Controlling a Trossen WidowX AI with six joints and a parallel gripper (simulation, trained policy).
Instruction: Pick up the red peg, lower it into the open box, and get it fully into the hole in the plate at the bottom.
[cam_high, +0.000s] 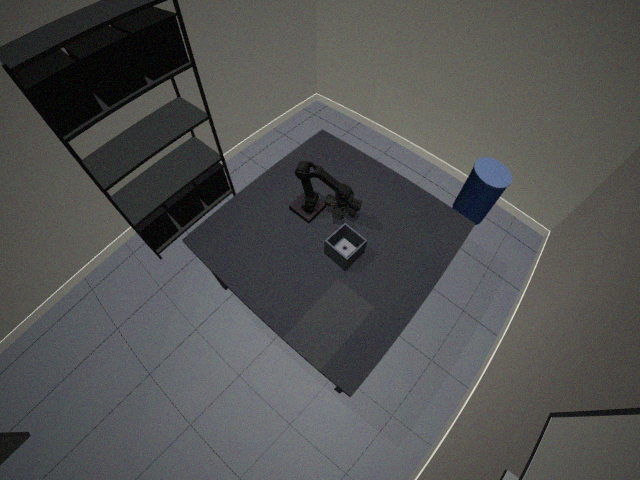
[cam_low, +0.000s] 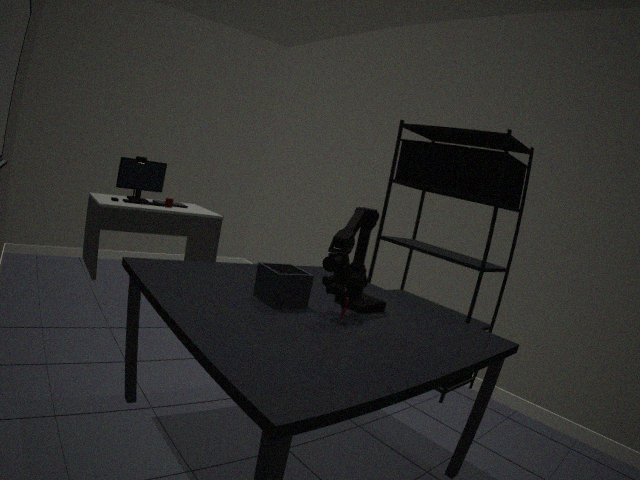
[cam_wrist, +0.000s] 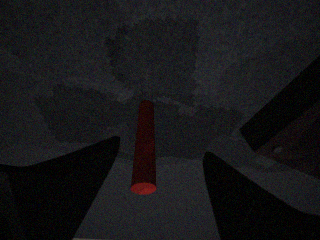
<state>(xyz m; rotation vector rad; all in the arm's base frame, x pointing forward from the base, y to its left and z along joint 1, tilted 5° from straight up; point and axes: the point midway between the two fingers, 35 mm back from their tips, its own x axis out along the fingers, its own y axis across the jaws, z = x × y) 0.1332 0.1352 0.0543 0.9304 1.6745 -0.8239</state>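
The red peg is 1 cm below my gripper tip and 1 cm ahead of it. From my gripper tip the other things lie so: plate: 22 cm ahead, 15 cm to the right.
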